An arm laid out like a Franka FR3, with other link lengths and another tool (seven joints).
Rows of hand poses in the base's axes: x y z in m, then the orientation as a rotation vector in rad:
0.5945 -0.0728 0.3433 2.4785 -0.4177 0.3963
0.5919 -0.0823 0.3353 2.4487 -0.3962 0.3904
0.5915 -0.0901 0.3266 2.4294 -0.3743 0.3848
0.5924 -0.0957 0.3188 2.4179 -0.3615 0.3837
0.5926 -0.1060 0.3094 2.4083 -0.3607 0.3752
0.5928 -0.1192 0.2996 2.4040 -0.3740 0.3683
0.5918 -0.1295 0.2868 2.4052 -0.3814 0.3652
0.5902 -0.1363 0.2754 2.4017 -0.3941 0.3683
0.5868 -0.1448 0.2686 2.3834 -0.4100 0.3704
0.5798 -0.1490 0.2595 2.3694 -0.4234 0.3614
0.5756 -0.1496 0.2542 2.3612 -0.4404 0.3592
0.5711 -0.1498 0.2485 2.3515 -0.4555 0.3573
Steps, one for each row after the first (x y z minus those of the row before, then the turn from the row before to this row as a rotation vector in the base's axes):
-0.0026 -0.0095 -0.0080 -0.0337 0.0099 0.0063
-0.0004 -0.0078 -0.0087 -0.0236 0.0097 0.0092
0.0009 -0.0056 -0.0078 -0.0139 0.0041 0.0060
0.0002 -0.0103 -0.0094 -0.0095 0.0063 -0.0038
0.0002 -0.0132 -0.0098 -0.0013 0.0014 -0.0120
-0.0010 -0.0103 -0.0128 0.0028 0.0002 -0.0057
-0.0016 -0.0068 -0.0114 -0.0006 -0.0057 -0.0087
-0.0034 -0.0085 -0.0068 -0.0140 -0.0058 -0.0145
-0.0070 -0.0042 -0.0091 -0.0102 0.0029 -0.0149
-0.0042 -0.0006 -0.0053 -0.0039 -0.0032 -0.0142
-0.0045 -0.0002 -0.0057 -0.0057 -0.0029 -0.0132

